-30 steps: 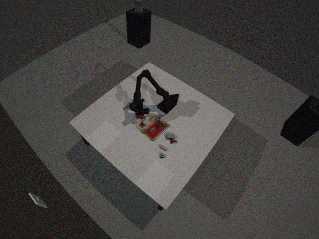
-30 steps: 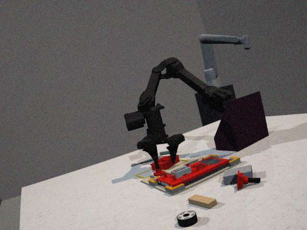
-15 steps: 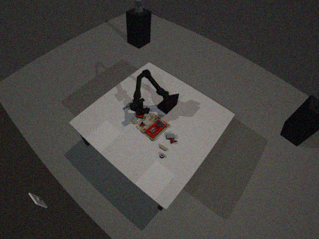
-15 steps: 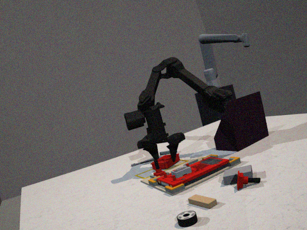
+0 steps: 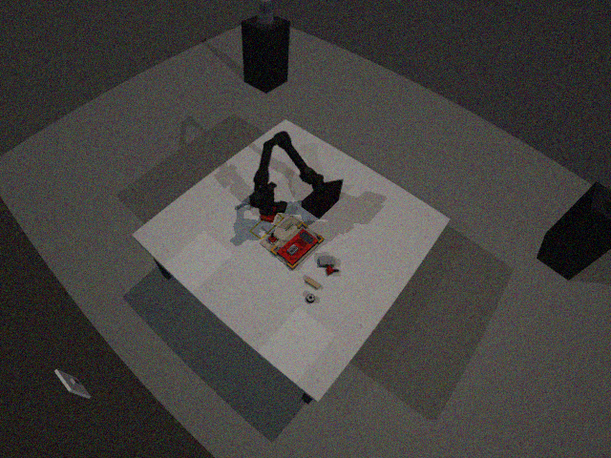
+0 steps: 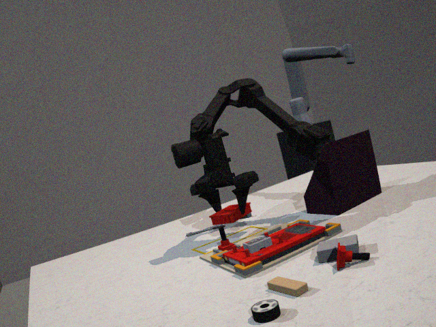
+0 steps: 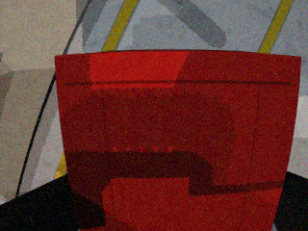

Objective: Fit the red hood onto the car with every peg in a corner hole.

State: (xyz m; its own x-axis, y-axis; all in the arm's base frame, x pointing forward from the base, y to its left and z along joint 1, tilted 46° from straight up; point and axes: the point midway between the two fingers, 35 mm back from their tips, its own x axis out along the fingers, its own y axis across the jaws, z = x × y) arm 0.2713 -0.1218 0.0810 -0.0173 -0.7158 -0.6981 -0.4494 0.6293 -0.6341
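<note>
Now: gripper tip 240 mm to the right of the grey engine block, 70 mm short of it and 30 mm above it. From my gripper tip the other things lie so: tan block (420 mm to the left, 140 mm ahead, 50 mm below); red hood (10 mm above); black wheel (460 mm to the left, 220 mm ahead, 50 mm below).
</note>
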